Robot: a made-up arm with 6 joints. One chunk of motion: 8 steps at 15 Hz.
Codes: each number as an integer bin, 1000 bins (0 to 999) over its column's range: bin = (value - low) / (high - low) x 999, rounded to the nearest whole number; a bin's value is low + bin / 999 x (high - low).
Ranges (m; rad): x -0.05..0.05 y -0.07..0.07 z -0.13..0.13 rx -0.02..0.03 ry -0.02..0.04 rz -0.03..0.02
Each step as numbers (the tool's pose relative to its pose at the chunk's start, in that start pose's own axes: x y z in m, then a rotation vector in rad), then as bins.
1 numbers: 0.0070 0.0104 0.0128 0.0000 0.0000 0.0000
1 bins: 569 574 549 400 333 599
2 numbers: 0.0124 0.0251 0.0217 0.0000 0.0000 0.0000
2 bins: 623 679 583 400 333 599
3 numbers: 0.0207 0.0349 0.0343 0.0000 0.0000 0.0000
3 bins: 706 749 631 400 333 599
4 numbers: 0.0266 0.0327 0.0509 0.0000 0.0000 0.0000
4 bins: 765 733 695 400 333 599
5 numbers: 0.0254 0.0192 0.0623 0.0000 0.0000 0.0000
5 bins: 753 637 739 400 333 599
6 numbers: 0.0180 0.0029 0.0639 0.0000 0.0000 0.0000
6 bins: 679 520 745 400 333 599
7 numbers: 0.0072 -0.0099 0.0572 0.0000 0.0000 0.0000
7 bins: 571 429 719 400 333 599
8 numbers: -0.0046 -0.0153 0.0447 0.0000 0.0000 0.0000
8 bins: 454 390 671 400 333 599
